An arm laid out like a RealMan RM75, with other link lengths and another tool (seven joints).
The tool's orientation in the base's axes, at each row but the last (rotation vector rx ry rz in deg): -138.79, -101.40, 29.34; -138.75, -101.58, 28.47; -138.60, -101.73, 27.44; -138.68, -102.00, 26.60; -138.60, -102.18, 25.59; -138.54, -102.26, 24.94; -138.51, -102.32, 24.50; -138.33, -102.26, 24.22; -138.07, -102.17, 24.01; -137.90, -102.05, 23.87; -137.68, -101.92, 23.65; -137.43, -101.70, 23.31
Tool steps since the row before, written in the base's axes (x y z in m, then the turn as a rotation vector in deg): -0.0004, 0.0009, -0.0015, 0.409, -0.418, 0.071; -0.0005, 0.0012, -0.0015, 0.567, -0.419, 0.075; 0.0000, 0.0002, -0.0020, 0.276, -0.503, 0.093; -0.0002, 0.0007, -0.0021, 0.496, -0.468, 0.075; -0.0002, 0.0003, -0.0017, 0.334, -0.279, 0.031; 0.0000, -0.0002, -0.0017, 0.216, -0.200, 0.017; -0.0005, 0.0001, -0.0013, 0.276, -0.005, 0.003; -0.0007, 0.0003, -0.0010, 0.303, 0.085, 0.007; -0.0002, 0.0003, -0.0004, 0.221, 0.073, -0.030; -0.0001, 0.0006, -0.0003, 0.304, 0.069, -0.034; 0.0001, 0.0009, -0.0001, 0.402, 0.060, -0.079; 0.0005, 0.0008, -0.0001, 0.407, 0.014, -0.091
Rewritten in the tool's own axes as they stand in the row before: 0.0011, -0.0002, 0.0014, -0.298, 0.486, -0.150; 0.0013, -0.0004, 0.0014, -0.257, 0.628, -0.204; 0.0006, 0.0005, 0.0019, -0.418, 0.385, -0.122; 0.0010, 0.0001, 0.0020, -0.323, 0.580, -0.175; 0.0005, 0.0002, 0.0016, -0.180, 0.384, -0.103; 0.0001, 0.0005, 0.0016, -0.134, 0.255, -0.062; 0.0002, -0.0002, 0.0014, 0.069, 0.255, -0.081; 0.0003, -0.0005, 0.0011, 0.162, 0.251, -0.100; 0.0003, -0.0002, 0.0004, 0.134, 0.189, -0.040; 0.0006, -0.0002, 0.0003, 0.153, 0.267, -0.060; 0.0009, -0.0002, 0.0000, 0.177, 0.371, -0.045; 0.0009, 0.0002, -0.0001, 0.137, 0.393, -0.032
